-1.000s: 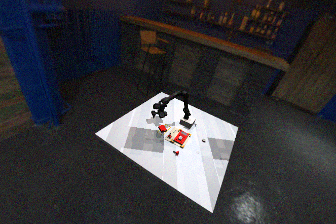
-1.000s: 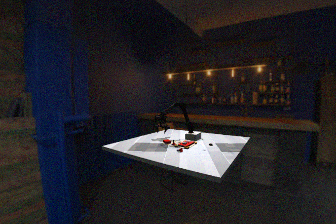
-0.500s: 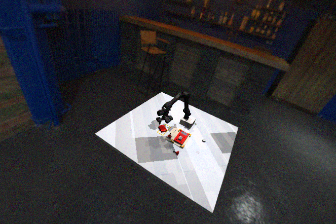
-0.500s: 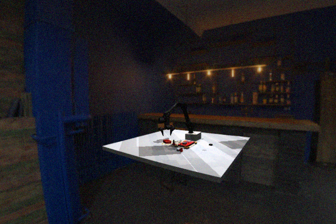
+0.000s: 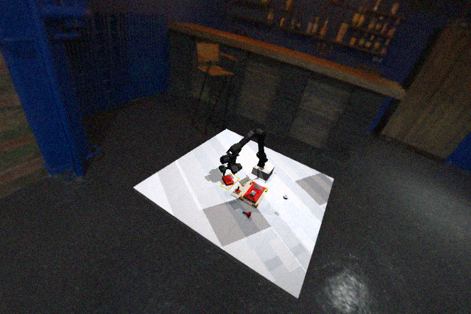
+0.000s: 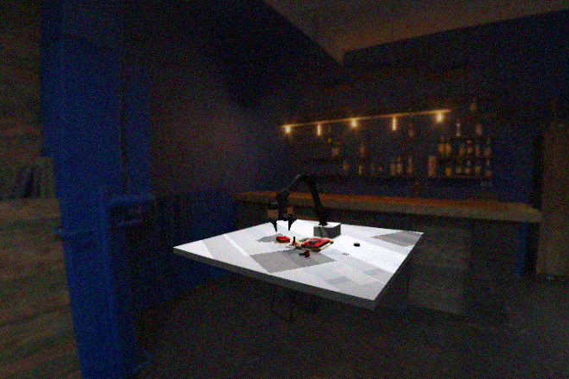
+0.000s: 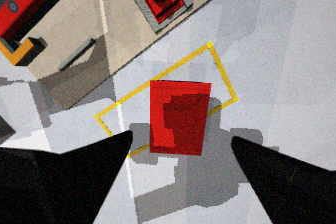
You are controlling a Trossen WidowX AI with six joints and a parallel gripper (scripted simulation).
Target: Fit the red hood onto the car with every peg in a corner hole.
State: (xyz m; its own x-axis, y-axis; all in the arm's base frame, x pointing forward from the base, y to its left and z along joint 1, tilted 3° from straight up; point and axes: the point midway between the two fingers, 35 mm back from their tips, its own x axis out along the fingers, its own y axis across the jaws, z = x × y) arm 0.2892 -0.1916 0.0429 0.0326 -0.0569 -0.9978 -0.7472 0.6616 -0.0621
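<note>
Right now my gripper tip is 5 cm above the red hood. Round my gripper tip: dark wheel: 10 cm behind, 49 cm to the left, 6 cm below; then tan jig: 2 cm ahead, 22 cm to the left, 6 cm below.
</note>
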